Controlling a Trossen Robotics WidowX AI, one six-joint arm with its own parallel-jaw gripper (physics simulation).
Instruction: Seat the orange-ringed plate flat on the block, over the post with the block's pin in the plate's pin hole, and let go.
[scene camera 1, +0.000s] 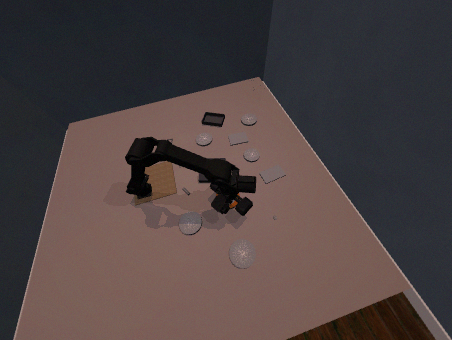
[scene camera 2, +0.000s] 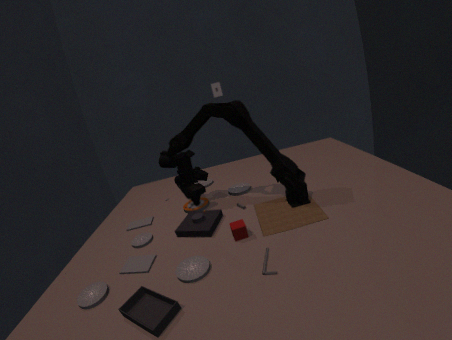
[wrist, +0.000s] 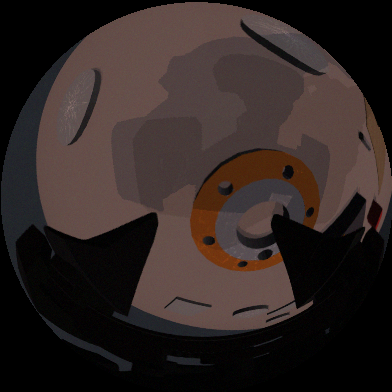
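Seen in the pictures: gripper, fingertip midpoint: (scene camera 1: 233, 202) (scene camera 2: 193, 202) (wrist: 217, 220); arm's base, origin of the base link: (scene camera 1: 144, 191) (scene camera 2: 298, 201).
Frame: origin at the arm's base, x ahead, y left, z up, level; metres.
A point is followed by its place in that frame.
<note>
The orange-ringed plate (scene camera 1: 233, 203) @[x 0.384, y -0.185, z 0.010 m] (scene camera 2: 186, 206) @[x 0.407, y -0.142, z 0.011 m] (wrist: 250, 166) @[x 0.342, y -0.184, z 0.010 m] looks flat on the table beyond the block in scene camera 2, apart from the post. It has a grey inner ring, a large centre hole and several small holes. The dark block (scene camera 1: 203, 177) @[x 0.286, y -0.025, z 0.022 m] (scene camera 2: 187, 228) @[x 0.371, y 0.047, z 0.021 m] (wrist: 348, 212) @[x 0.295, y -0.044, z 0.007 m] carries a round post (scene camera 2: 198, 216) @[x 0.333, y 0.012, z 0.037 m]; its pin cannot be made out. My gripper (scene camera 1: 232, 205) @[x 0.385, y -0.178, z 0.004 m] (scene camera 2: 199, 189) (wrist: 217, 220) @[x 0.385, y -0.178, z 0.004 m] is wide open and empty, above the plate. In the wrist view one fingertip overlaps the centre hole's edge, the other is left of the plate. The fingers hide part of plate and block.
A red cube (scene camera 2: 238, 229) @[x 0.207, y 0.130, z 0.033 m] (wrist: 374, 215) stands beside the block. A small grey rod (scene camera 1: 186, 191) @[x 0.195, y -0.065, z 0.008 m] (scene camera 2: 241, 205) @[x 0.191, y -0.056, z 0.006 m] lies between block and wooden board (scene camera 1: 164, 182) @[x 0.097, y 0.019, z 0.000 m] (scene camera 2: 290, 216) @[x 0.050, y 0.078, z 0.000 m]. Pale discs (scene camera 1: 190, 223) @[x 0.189, y -0.214, z 0.010 m] (scene camera 1: 242, 254) @[x 0.358, y -0.383, z 0.007 m] (scene camera 2: 193, 269) @[x 0.334, y 0.231, z 0.007 m], flat grey plates (scene camera 1: 272, 174) (scene camera 2: 138, 264) and a black tray (scene camera 1: 213, 119) @[x 0.425, y 0.357, z 0.000 m] (scene camera 2: 150, 309) @[x 0.427, y 0.339, z 0.000 m] lie around.
</note>
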